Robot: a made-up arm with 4 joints.
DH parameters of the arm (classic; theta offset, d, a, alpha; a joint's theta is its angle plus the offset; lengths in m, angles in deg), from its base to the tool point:
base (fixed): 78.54 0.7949 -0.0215 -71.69
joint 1: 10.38 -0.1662 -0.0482 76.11
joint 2: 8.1 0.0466 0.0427 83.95
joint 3: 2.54 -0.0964 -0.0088 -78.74
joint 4: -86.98 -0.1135 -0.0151 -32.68
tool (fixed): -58.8 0.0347 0 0
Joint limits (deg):
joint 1: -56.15..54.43
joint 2: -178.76..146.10
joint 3: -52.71..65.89
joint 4: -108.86..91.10
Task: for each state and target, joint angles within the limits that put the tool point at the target. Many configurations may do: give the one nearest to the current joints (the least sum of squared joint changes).
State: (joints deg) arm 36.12 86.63 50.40 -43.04
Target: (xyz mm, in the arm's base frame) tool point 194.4 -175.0 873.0
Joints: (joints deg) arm 52.81 127.29 15.99 -46.74
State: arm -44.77 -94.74 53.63 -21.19
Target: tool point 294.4 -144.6 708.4
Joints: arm -51.56 -138.13 63.75 -17.54
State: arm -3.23 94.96 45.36 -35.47
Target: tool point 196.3 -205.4 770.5
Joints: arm 22.74 135.73 -9.60 -50.54
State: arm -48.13 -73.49 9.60 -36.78
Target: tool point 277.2 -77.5 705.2
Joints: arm -51.50 -122.80 27.70 -49.99
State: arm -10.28 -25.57 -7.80 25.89
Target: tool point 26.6 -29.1 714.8
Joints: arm -20.23 -21.44 -27.94 35.91
